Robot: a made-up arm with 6 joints.
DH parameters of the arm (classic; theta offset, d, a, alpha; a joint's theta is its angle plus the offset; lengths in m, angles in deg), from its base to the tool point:
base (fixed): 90 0.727 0.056 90
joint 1: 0 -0.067 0.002 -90
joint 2: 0 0.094 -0.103 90
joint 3: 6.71 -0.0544 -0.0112 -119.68
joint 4: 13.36 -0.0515 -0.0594 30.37
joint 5: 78.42 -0.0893 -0.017 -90
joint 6: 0 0.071 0.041 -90
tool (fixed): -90 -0.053 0 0
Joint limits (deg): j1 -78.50..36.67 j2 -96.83..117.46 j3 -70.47..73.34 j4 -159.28..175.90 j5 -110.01..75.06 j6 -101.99..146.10
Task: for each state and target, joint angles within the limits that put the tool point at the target. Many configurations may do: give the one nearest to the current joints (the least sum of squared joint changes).
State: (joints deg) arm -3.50 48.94 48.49 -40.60 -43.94 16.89
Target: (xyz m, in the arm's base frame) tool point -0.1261 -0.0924 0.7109
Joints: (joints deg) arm -4.08 30.60 25.32 -35.35 -30.65 14.09
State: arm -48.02 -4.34 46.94 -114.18 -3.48 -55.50
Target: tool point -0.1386 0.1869 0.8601
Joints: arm -41.89 -4.47 71.17 -157.96 -21.03 -45.15
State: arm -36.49 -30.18 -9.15 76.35 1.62 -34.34
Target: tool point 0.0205 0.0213 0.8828
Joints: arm -40.15 -4.30 -10.09 75.99 2.00 -38.26
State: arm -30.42 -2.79 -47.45 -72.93 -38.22 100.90
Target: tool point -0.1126 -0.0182 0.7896
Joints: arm -76.51 7.34 -37.06 -90.81 -62.51 65.16
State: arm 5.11 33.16 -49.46 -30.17 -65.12 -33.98
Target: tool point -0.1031 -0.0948 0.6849
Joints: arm 22.75 27.70 -28.36 -55.69 -84.60 -12.23
